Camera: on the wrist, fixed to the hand. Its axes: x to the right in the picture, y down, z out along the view.
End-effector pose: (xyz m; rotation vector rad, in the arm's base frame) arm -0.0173 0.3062 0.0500 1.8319 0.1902 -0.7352
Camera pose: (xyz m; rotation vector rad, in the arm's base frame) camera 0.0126 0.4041 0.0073 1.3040 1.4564 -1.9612
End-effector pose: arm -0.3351 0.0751 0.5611 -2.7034 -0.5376 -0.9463
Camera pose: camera -0.3896 0.1053 0.6529 1.6441 2.2302 0.5475
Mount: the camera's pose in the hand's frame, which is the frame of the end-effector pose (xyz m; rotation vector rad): 0.0269 -0.0581 -0.0906 0.0126 -0.2798 -1.5183
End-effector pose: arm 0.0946 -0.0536 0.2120 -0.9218 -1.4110 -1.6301
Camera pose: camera 0.0275 -0.1412 0.2000 -0.1157 1.9226 1.8610
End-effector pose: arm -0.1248 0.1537 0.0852 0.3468 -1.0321 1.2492
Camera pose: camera -0.0333 0.2157 0.0759 1.0688 -0.6535 -0.1765
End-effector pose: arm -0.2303 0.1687 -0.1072 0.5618 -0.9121 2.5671
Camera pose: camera -0.2492 0.2758 -0.1291 1.0643 -0.2493 1.1199
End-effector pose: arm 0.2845 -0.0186 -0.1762 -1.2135 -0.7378 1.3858
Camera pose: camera 0.3915 0.0015 -0.1550 -0.1663 -1.3953 0.2404
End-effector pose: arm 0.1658 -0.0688 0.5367 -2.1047 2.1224 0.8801
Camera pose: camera 0.2503 -0.1256 0.5807 -2.4385 0.0658 0.7328
